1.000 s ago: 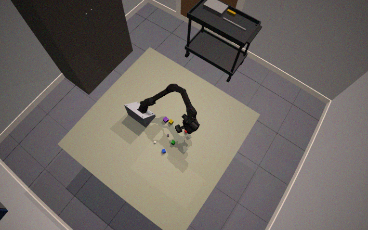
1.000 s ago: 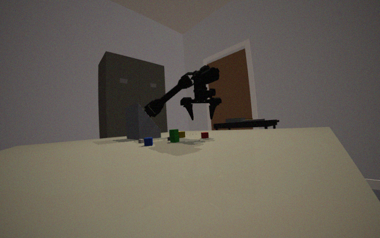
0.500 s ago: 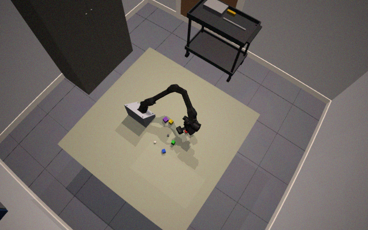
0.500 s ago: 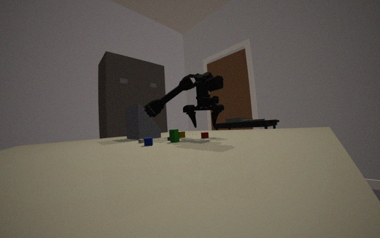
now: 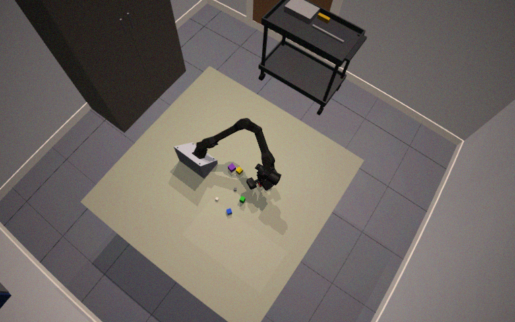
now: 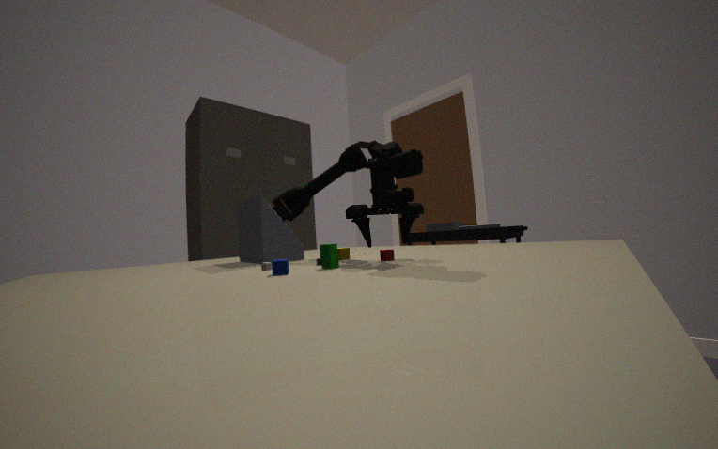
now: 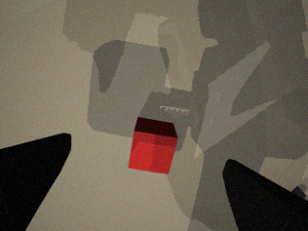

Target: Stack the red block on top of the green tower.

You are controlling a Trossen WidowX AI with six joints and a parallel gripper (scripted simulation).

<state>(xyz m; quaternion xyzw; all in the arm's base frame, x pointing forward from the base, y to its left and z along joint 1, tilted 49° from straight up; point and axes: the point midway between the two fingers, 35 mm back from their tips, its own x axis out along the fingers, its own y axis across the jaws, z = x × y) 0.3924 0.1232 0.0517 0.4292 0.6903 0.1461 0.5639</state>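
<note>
The red block is 2 cm below my gripper tip. From my gripper tip the other things lie so: blue block 5 cm behind, 26 cm to the right, 2 cm below; purple block 21 cm behind, 3 cm to the right, 2 cm below; yellow block 16 cm behind, 1 cm to the right, 2 cm below.
</note>
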